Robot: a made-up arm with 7 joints.
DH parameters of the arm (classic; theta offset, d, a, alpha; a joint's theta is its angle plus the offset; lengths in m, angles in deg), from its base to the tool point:
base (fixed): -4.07 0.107 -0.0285 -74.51
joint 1: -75.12 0.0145 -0.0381 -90
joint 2: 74 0.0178 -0.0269 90
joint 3: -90 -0.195 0.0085 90
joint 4: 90 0.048 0.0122 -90
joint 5: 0 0.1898 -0.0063 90
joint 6: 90 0.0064 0.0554 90
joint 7: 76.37 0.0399 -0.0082 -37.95
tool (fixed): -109.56 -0.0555 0 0
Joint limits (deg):
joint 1: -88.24..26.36
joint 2: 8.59..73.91
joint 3: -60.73..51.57
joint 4: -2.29..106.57
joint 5: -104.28..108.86
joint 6: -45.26..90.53
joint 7: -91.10..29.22
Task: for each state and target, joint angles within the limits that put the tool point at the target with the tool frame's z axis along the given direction. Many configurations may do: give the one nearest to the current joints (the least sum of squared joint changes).
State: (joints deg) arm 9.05 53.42 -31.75 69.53 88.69 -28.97 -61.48
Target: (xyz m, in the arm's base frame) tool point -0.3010 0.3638 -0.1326 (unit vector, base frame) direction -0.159 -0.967 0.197
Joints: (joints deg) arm 26.36 32.30 -38.18 106.14 108.86 -1.31 -16.39
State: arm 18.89 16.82 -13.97 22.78 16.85 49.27 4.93
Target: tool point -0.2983 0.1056 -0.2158 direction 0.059 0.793 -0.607
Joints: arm 26.36 8.59 32.49 66.63 -22.50 90.41 8.08
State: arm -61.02 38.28 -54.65 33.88 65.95 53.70 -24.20
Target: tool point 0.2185 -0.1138 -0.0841 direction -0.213 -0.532 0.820
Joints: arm -37.05 8.75 -60.73 -2.29 47.62 41.57 -73.06
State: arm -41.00 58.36 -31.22 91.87 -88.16 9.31 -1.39
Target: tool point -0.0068 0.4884 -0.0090 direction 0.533 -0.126 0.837
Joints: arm -16.77 72.84 -30.26 101.53 -86.77 17.89 12.60
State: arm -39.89 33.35 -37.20 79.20 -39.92 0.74 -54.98
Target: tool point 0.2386 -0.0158 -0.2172 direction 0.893 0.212 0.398
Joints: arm -38.12 16.03 -54.50 46.26 -43.53 16.47 -74.77
